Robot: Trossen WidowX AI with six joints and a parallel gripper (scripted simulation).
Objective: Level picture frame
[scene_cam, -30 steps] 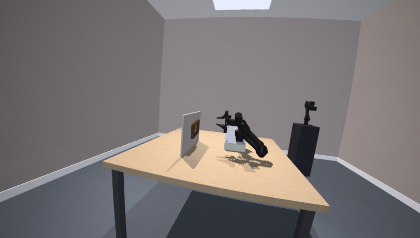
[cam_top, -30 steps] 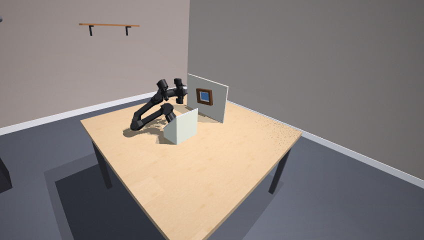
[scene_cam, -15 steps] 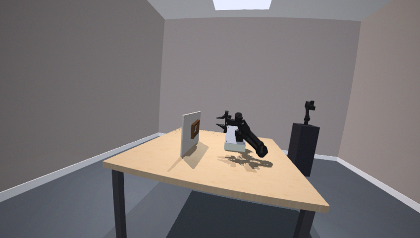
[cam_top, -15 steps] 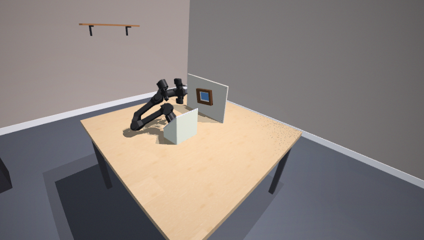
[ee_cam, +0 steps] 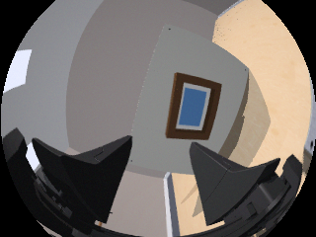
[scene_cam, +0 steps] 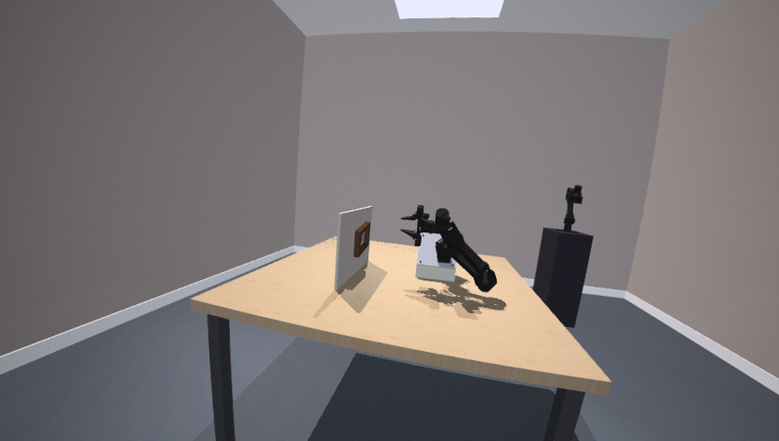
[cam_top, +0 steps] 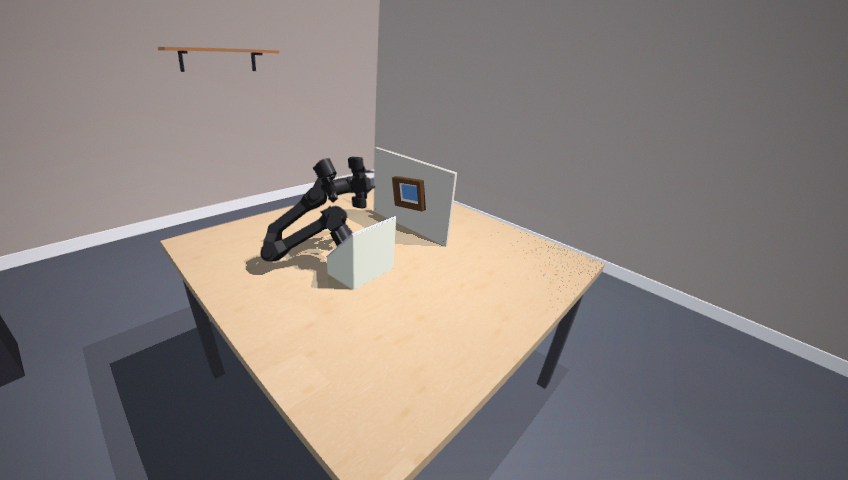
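Now: gripper tip 190 mm short of the small picture frame, 30 mm to the left of it and 90 mm above it. From my gripper tip the other things lie so: grey wall panel 200 mm ahead, 20 mm to the right, 110 mm below.
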